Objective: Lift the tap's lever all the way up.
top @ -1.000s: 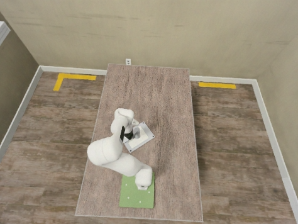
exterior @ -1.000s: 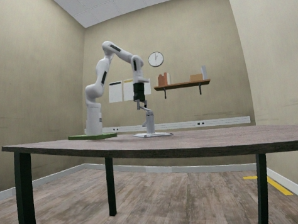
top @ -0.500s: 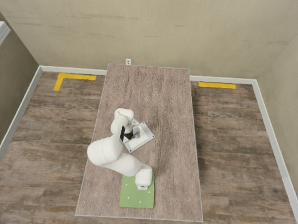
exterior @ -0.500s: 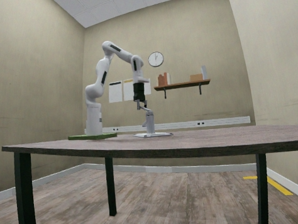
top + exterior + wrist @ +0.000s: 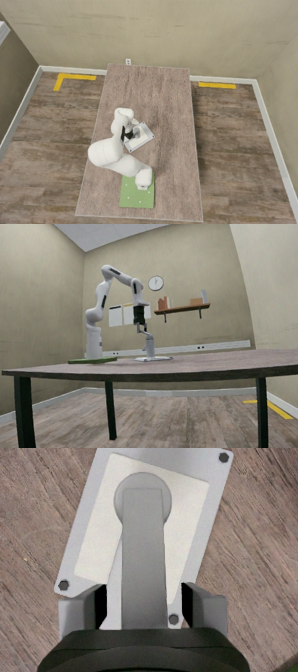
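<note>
Right now my hand is 20 mm to the left of the flat lever, 20 mm short of it and 20 mm above it. Round my hand: grey tap (70 mm below, 40 mm ahead, 20 mm to the right).
</note>
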